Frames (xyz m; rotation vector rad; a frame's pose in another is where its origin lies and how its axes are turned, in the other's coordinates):
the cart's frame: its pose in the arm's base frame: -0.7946 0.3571 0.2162 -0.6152 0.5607 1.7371
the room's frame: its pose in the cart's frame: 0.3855 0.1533 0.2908 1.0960 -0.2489 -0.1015
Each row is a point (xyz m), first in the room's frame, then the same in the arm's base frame.
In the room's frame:
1: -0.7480 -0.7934 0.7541
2: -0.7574 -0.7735 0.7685
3: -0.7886 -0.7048 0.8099
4: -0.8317 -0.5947 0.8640
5: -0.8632 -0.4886 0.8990
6: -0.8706 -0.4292 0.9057
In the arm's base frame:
1: 0.0209 0.0368 0.3542
2: 0.0226 0.0422 0.3799
3: 0.0214 0.0591 0.4642
4: 0.0090 0.0883 0.5903
5: -0.0177 0.1196 0.6989
6: -0.0437 0.1418 0.7484

